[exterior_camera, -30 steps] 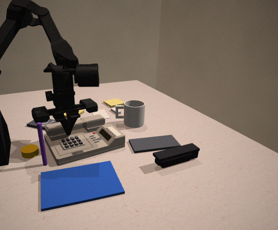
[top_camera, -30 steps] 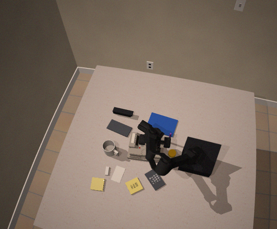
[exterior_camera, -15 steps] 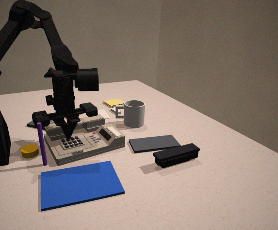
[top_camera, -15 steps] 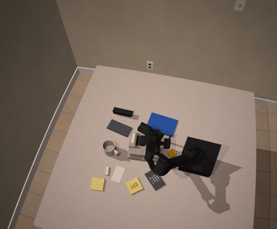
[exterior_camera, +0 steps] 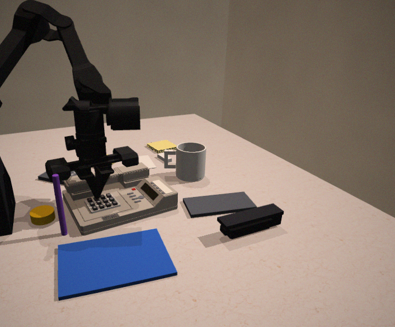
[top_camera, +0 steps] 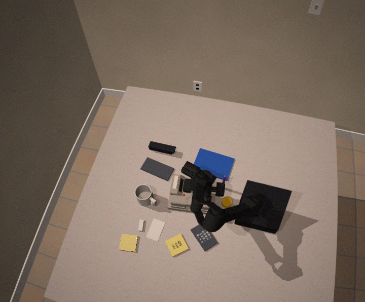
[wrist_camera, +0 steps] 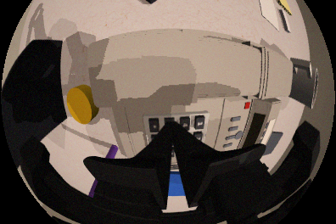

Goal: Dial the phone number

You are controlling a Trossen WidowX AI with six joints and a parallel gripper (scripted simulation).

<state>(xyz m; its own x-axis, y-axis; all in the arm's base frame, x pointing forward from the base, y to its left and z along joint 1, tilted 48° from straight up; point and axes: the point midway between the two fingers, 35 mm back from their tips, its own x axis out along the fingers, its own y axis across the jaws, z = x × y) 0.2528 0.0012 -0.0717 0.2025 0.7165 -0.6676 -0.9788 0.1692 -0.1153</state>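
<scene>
Right now the beige desk phone is 5 cm ahead of my hand and 4 cm below it. Round my hand: purple stick: 9 cm behind, 6 cm to the right; then handset: 5 cm ahead, 5 cm to the left, 2 cm below; then blue pad: 4 cm behind, 18 cm to the right, 6 cm below.
</scene>
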